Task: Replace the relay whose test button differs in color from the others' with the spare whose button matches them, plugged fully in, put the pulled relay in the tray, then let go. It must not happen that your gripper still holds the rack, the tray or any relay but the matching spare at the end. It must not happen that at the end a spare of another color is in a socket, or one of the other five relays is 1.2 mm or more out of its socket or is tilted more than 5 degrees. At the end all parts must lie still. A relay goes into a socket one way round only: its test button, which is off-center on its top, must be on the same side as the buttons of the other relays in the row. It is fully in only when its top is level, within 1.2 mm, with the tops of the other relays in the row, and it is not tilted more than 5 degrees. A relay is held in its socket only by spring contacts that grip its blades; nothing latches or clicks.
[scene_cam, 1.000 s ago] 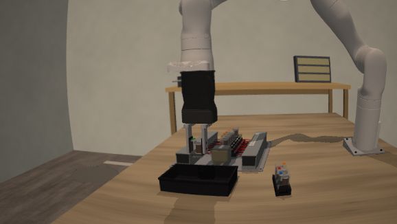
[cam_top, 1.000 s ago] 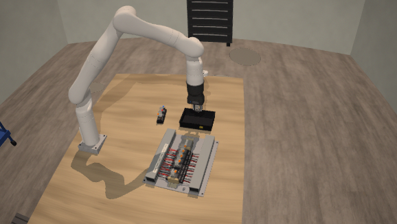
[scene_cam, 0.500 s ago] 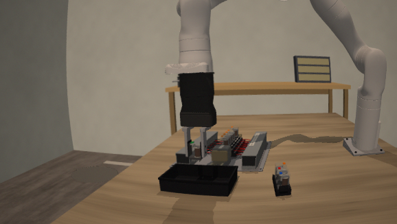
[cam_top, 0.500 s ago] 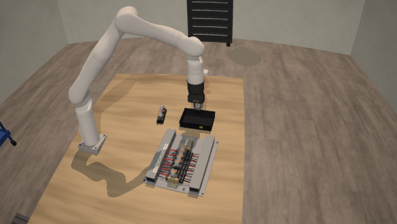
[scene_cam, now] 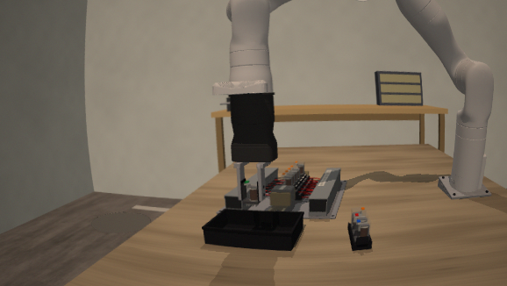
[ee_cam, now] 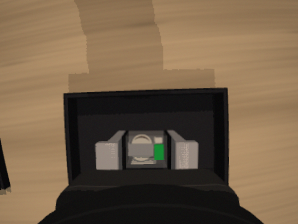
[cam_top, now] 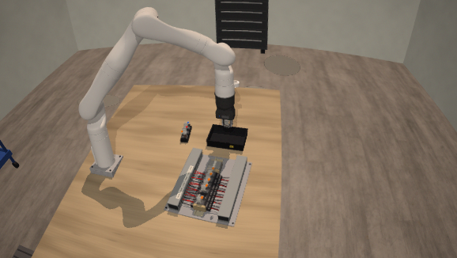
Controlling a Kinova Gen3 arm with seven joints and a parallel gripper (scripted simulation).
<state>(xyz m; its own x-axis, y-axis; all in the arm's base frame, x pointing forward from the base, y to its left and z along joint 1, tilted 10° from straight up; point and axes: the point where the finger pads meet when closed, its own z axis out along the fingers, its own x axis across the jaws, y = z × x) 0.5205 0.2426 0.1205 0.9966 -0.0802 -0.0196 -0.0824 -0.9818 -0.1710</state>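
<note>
The black tray is 8 cm below my hand and 1 cm to the right of it. The rest, counted from my hand: spare relay (20 cm behind, 7 cm below, 3 cm to the left); spare holder (20 cm behind, 9 cm below).
</note>
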